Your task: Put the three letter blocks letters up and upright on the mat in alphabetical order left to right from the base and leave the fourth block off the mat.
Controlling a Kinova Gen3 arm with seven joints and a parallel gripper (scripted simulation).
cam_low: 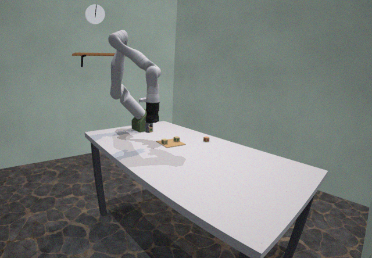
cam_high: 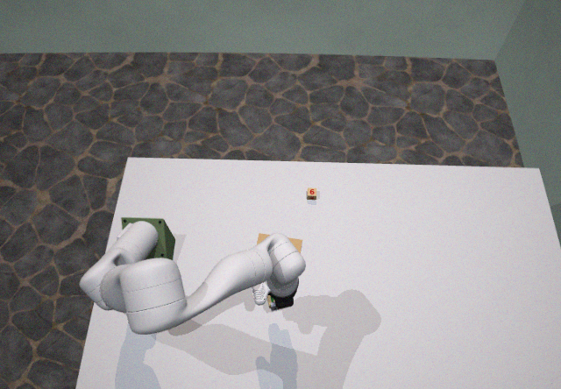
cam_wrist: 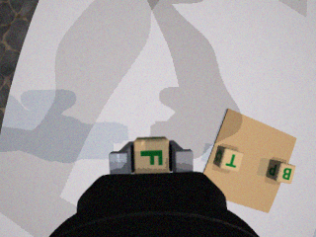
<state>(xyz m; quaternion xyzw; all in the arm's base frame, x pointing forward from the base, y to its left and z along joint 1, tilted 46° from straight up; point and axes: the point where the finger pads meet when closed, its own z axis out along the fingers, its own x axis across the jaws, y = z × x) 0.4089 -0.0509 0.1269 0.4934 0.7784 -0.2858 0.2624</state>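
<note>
Now: hand 2 cm past the tan mat, 17 cm to the right of it and 12 cm above it. Round my hand: 6 block 6 cm ahead, 40 cm to the left, 10 cm below; B block 3 cm behind, 21 cm to the left, 10 cm below; F block right at my hand.
</note>
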